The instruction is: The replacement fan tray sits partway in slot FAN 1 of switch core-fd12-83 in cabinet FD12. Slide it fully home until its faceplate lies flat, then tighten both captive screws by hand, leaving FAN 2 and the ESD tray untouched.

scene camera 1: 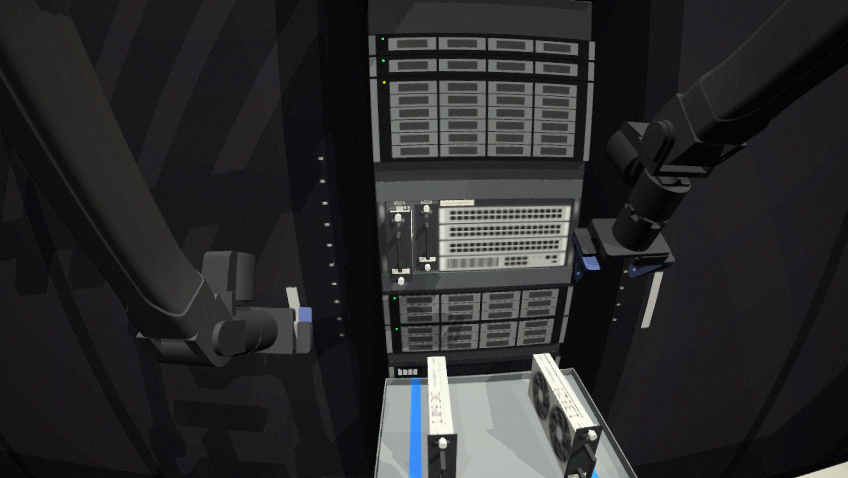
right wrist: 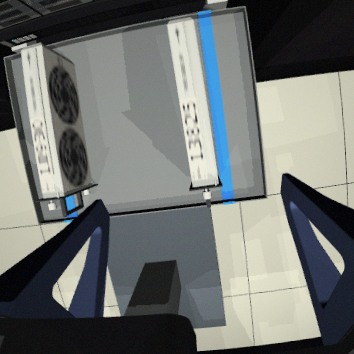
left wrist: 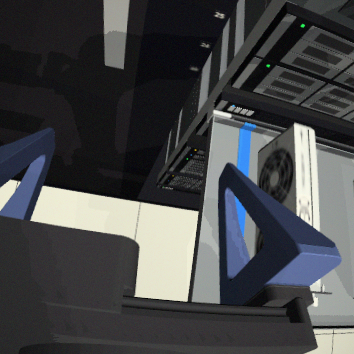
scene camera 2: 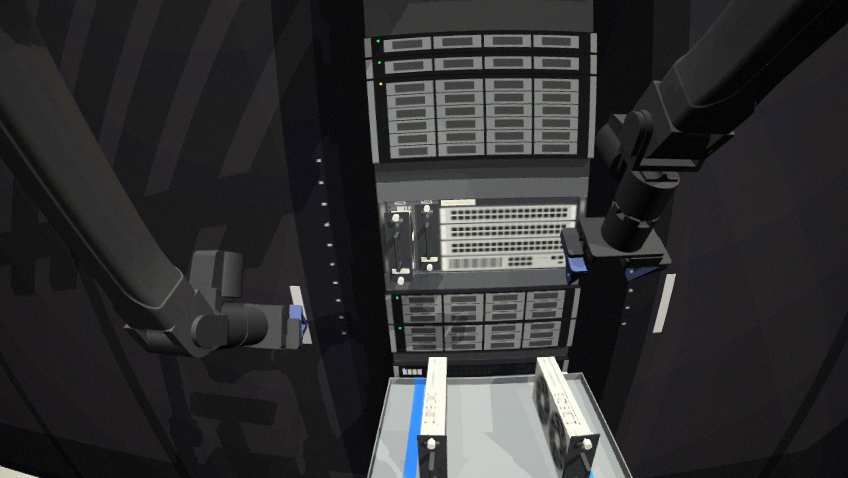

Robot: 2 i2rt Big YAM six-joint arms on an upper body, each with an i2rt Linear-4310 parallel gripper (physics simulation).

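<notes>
In slot FAN 1, the leftmost bay of the switch, the fan tray (scene camera 1: 399,246) (scene camera 2: 397,246) stands with its dark faceplate a little proud, pale screw knobs at top (scene camera 1: 397,217) and bottom (scene camera 1: 400,280). FAN 2 (scene camera 1: 426,237) (scene camera 2: 427,237) is beside it, to the right. My left gripper (scene camera 1: 305,323) (scene camera 2: 297,323) (left wrist: 141,154) is open and empty, left of the rack and below the switch, well apart from the fan tray. My right gripper (scene camera 1: 605,274) (scene camera 2: 601,277) (right wrist: 190,194) is open and empty, by the switch's right edge. The fan slots do not show in either wrist view.
The grey ESD tray (scene camera 1: 492,427) (scene camera 2: 492,427) (left wrist: 207,260) (right wrist: 110,75) juts out low in front. It bears two upright fan units, one left (scene camera 1: 439,397) (right wrist: 57,120) and one right (scene camera 1: 558,397) (right wrist: 192,100). Server units (scene camera 1: 482,118) fill the rack above and below the switch.
</notes>
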